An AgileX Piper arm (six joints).
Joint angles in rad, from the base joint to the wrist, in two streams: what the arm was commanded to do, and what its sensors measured. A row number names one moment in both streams.
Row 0, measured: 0.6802, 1.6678, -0.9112, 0.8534, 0.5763, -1.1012
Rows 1 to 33, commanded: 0.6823, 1.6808, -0.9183, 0.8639, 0.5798, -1.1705; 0.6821, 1.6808, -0.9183, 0.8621, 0.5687, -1.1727; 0.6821, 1.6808, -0.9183, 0.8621, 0.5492, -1.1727; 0.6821, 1.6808, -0.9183, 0.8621, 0.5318, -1.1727; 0.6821, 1.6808, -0.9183, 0.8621, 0.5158, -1.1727; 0.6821, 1.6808, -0.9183, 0.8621, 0.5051, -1.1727; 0.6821, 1.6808, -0.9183, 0.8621, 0.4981, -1.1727; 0.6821, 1.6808, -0.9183, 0.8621, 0.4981, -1.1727; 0.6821, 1.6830, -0.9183, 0.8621, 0.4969, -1.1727; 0.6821, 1.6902, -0.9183, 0.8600, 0.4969, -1.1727; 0.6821, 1.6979, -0.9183, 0.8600, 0.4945, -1.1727; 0.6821, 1.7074, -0.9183, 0.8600, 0.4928, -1.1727; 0.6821, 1.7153, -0.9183, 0.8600, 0.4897, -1.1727; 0.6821, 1.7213, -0.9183, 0.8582, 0.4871, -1.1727; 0.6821, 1.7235, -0.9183, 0.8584, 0.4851, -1.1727; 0.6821, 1.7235, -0.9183, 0.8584, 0.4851, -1.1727; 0.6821, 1.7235, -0.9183, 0.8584, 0.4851, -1.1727; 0.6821, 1.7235, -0.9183, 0.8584, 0.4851, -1.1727; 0.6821, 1.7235, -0.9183, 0.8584, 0.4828, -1.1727; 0.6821, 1.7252, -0.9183, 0.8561, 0.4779, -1.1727; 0.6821, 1.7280, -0.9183, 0.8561, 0.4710, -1.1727; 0.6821, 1.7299, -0.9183, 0.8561, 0.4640, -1.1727; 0.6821, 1.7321, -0.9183, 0.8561, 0.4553, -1.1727; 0.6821, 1.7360, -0.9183, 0.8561, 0.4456, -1.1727; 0.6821, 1.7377, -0.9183, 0.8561, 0.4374, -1.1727; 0.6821, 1.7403, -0.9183, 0.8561, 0.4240, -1.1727; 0.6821, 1.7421, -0.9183, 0.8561, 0.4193, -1.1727; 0.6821, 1.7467, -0.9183, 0.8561, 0.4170, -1.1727; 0.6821, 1.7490, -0.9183, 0.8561, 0.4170, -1.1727; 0.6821, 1.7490, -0.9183, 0.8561, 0.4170, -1.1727; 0.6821, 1.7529, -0.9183, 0.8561, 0.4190, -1.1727; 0.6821, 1.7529, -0.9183, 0.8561, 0.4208, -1.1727; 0.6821, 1.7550, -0.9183, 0.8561, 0.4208, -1.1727
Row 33, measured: 0.6802, 1.7519, -0.9135, 0.8534, 0.4248, -1.1632
